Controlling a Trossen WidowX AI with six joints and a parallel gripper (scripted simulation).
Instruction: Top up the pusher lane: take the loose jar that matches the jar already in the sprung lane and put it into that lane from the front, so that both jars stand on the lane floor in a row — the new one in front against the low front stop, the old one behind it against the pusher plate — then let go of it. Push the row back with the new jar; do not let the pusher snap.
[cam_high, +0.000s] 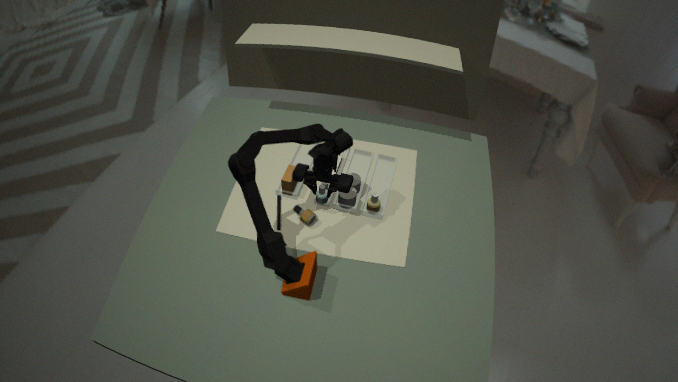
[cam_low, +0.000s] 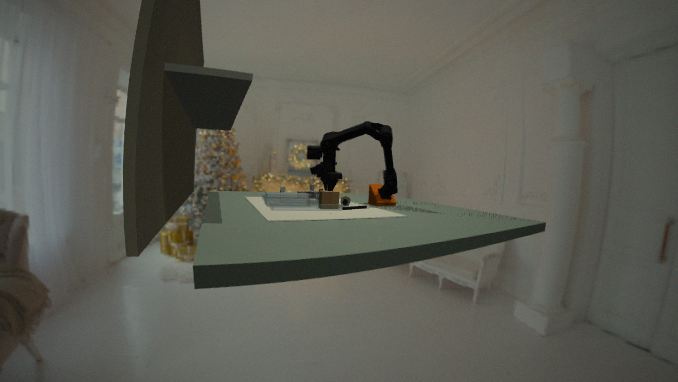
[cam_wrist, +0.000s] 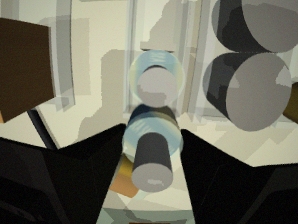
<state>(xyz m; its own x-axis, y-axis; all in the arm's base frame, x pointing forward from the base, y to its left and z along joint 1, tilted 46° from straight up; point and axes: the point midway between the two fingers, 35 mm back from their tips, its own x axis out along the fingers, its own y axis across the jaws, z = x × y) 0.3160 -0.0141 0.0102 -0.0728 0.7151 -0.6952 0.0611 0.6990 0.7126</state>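
My gripper tip is 170 mm short of the sprung lane, 20 mm to the right of it and 30 mm above it. The rest, counted from my gripper tip: thin black rod: 70 mm behind, 130 mm to the left, 40 mm below.
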